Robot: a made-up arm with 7 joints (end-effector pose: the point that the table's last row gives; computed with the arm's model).
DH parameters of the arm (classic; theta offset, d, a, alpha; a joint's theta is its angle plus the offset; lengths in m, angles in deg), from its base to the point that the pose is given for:
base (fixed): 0 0 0 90
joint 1: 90 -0.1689 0 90
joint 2: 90 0 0 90
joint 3: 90 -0.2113 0 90
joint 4: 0 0 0 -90
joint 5: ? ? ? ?
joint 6: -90 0 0 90
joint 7: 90 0 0 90
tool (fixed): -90 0 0 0
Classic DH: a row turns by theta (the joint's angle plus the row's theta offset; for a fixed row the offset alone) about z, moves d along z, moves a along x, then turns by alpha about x.
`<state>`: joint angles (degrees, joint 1 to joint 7).
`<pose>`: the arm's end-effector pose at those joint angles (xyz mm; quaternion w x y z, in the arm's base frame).
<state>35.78 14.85 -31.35 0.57 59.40 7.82 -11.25</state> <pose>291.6 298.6 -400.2 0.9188 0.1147 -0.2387 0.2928</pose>
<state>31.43 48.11 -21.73 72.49 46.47 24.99 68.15</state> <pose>373.5 322.7 -100.5 0.7027 -0.4319 -0.4520 -0.3397</pose>
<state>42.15 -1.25 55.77 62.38 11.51 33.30 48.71</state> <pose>349.6 381.4 -162.9 0.5556 -0.4107 -0.6848 0.2318</pose>
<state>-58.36 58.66 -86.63 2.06 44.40 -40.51 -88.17</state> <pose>-234.1 600.3 -145.0 0.5314 0.5795 -0.1656 -0.5953</pose>
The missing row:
joint 5: 0 -0.3006 0 -90
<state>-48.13 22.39 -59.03 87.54 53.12 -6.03 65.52</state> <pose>-124.3 16.2 -318.9 0.5236 -0.8452 -0.0947 0.0500</pose>
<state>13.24 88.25 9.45 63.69 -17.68 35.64 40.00</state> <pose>251.0 514.6 93.7 0.8087 0.5397 -0.1762 -0.1536</pose>
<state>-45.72 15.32 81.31 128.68 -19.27 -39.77 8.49</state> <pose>52.5 398.8 1.6 0.3526 0.6146 -0.5546 -0.4362</pose>
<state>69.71 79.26 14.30 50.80 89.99 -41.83 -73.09</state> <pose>95.4 573.9 205.4 0.2461 0.1000 0.5043 -0.8217</pose>
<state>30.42 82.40 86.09 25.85 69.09 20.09 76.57</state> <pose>-25.7 663.8 61.3 0.0094 0.1150 0.9926 0.0376</pose>
